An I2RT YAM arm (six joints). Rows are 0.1 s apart.
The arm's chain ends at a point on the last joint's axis. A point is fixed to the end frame.
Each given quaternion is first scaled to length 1.
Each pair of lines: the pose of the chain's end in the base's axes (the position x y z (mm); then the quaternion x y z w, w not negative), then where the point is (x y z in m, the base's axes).
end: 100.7, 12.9, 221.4, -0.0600, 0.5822, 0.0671, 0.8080
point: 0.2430 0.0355 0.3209
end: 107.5, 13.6, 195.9, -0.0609, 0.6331, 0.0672, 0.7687
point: 0.2613 0.0374 0.2761
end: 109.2, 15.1, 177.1, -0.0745, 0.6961, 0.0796, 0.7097
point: 0.2734 0.0461 0.2294
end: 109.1, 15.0, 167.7, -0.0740, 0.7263, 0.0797, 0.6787
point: 0.2771 0.0464 0.2054
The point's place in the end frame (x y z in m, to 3 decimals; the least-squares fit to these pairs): -0.049 -0.005 0.168
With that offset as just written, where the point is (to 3 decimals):
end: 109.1, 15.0, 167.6, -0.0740, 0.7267, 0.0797, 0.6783
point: 0.277 0.046 0.205
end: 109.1, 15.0, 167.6, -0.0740, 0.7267, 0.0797, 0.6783
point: 0.277 0.046 0.205
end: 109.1, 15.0, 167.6, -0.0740, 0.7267, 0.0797, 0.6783
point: 0.277 0.046 0.205
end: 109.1, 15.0, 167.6, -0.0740, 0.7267, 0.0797, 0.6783
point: 0.277 0.046 0.205
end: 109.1, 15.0, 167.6, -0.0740, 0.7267, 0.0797, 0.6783
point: 0.277 0.046 0.205
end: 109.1, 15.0, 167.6, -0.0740, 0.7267, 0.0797, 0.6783
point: 0.277 0.046 0.205
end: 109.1, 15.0, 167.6, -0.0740, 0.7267, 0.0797, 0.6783
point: 0.277 0.046 0.205
